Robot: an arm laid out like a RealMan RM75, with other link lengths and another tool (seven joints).
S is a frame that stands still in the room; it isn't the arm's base.
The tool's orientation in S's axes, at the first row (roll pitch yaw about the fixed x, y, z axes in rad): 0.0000 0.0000 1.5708
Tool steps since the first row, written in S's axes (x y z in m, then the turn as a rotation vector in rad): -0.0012 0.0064 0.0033 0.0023 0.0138 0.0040; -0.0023 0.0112 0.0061 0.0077 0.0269 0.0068; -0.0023 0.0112 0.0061 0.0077 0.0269 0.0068; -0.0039 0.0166 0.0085 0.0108 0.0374 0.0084; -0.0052 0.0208 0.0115 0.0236 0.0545 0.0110; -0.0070 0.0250 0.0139 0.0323 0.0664 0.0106; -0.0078 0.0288 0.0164 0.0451 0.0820 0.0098; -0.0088 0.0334 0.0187 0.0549 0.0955 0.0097
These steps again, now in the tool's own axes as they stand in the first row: 0.0064 0.0012 0.0033 0.0138 -0.0023 0.0040; 0.0112 0.0023 0.0061 0.0269 -0.0077 0.0068; 0.0112 0.0023 0.0061 0.0269 -0.0077 0.0068; 0.0166 0.0039 0.0085 0.0374 -0.0108 0.0084; 0.0208 0.0052 0.0115 0.0545 -0.0236 0.0110; 0.0250 0.0070 0.0139 0.0664 -0.0323 0.0106; 0.0288 0.0078 0.0164 0.0820 -0.0451 0.0098; 0.0334 0.0088 0.0187 0.0955 -0.0549 0.0097
